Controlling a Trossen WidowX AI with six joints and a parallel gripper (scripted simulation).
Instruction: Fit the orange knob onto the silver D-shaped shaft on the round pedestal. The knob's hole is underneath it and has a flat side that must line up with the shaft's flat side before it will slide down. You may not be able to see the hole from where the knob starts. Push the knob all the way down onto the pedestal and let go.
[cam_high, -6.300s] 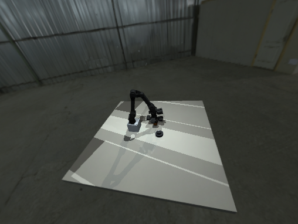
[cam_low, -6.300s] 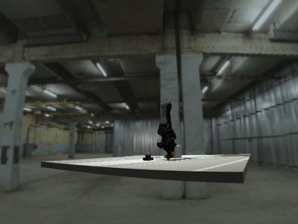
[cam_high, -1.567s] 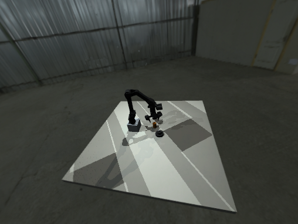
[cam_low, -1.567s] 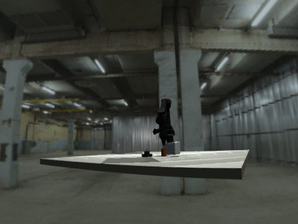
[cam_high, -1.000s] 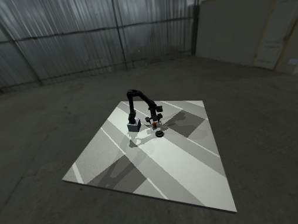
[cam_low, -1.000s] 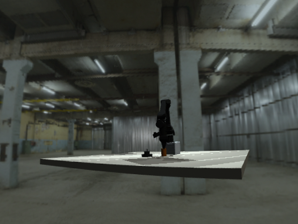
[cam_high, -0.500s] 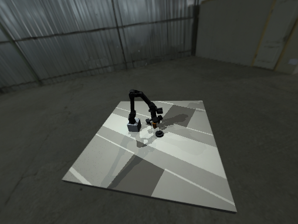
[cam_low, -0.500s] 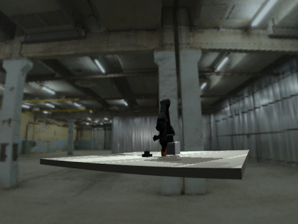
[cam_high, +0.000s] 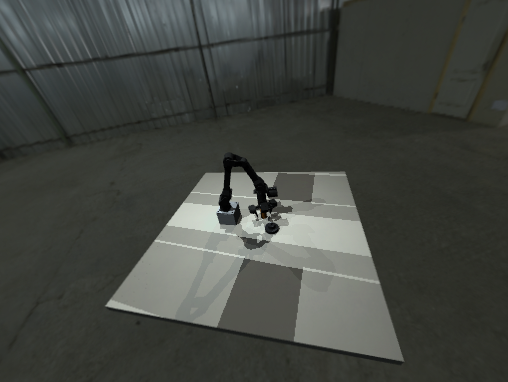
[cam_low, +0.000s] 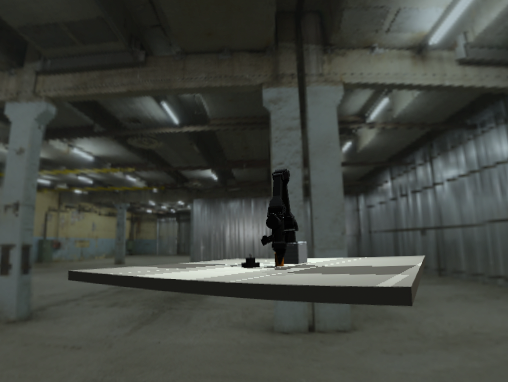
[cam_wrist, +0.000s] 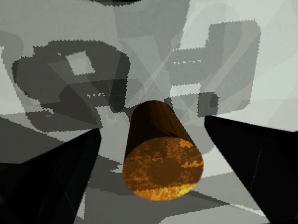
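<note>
Now: gripper tip 100 mm to the left of the dark round pedestal, 90 mm short of it and 20 mm below it. The rest, counted from my gripper tip: orange knob 30 mm above.
</note>
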